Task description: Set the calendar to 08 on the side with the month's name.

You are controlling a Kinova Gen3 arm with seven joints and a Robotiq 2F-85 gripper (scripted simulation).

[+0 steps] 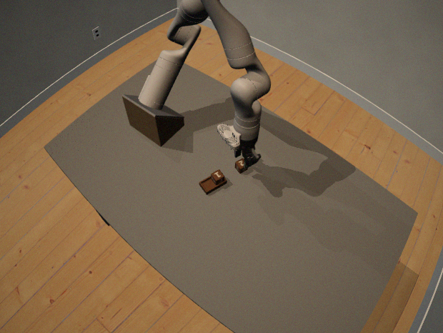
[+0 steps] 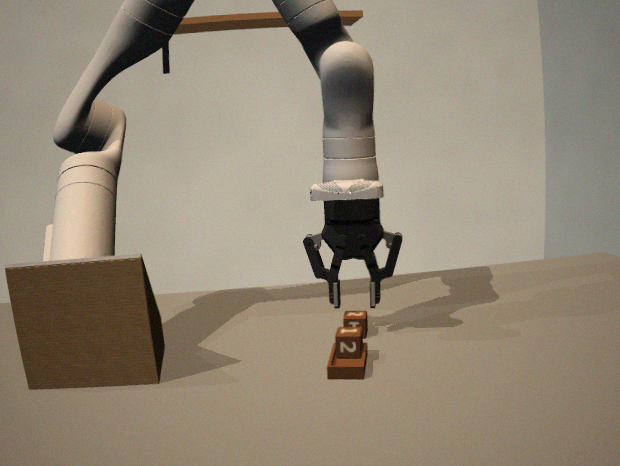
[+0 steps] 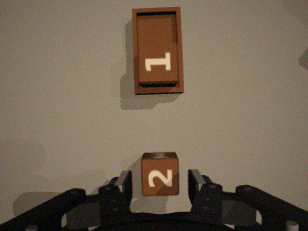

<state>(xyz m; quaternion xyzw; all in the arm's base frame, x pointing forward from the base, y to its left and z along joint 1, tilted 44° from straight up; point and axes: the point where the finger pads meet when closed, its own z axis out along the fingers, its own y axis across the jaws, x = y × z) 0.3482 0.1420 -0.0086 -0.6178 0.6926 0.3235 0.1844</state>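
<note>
Now: hand 40 mm above the brown cube. Also, from my hand: brown tray 110 mm to the right, 50 mm below, 20 mm behind.
</note>
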